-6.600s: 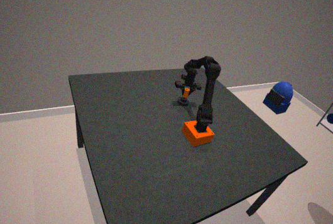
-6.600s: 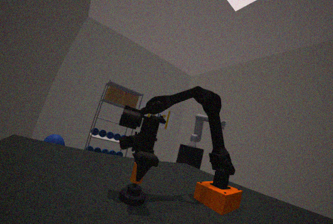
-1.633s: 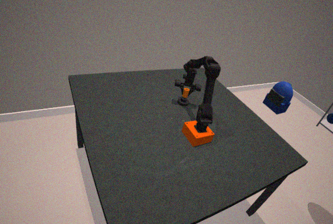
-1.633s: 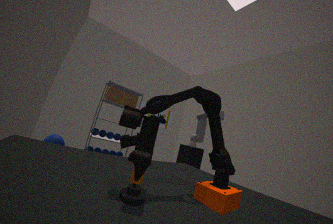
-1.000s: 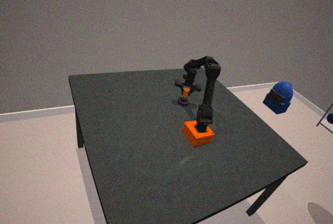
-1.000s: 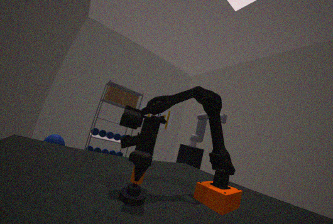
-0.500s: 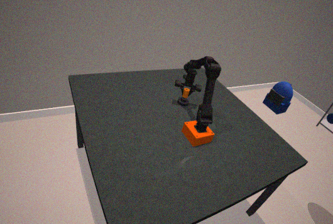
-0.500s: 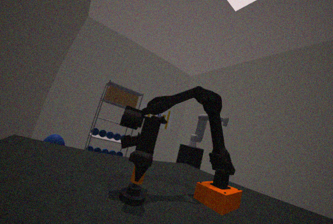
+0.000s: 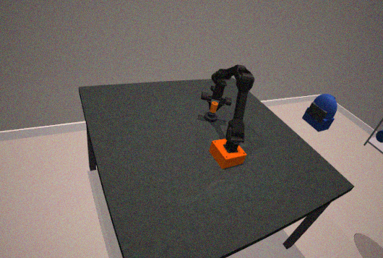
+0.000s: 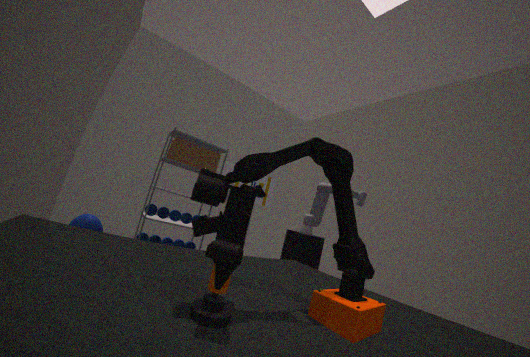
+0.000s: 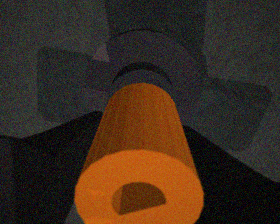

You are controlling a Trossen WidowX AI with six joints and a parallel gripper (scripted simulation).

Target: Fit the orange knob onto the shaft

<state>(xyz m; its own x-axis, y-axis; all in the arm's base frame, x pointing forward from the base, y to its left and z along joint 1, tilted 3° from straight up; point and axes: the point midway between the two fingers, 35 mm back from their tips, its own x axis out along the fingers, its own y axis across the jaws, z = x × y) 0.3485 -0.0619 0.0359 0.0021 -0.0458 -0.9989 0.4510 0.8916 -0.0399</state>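
My gripper tip is now 20 mm below the orange knob. Round my gripper tip: round pedestal: 40 mm below.
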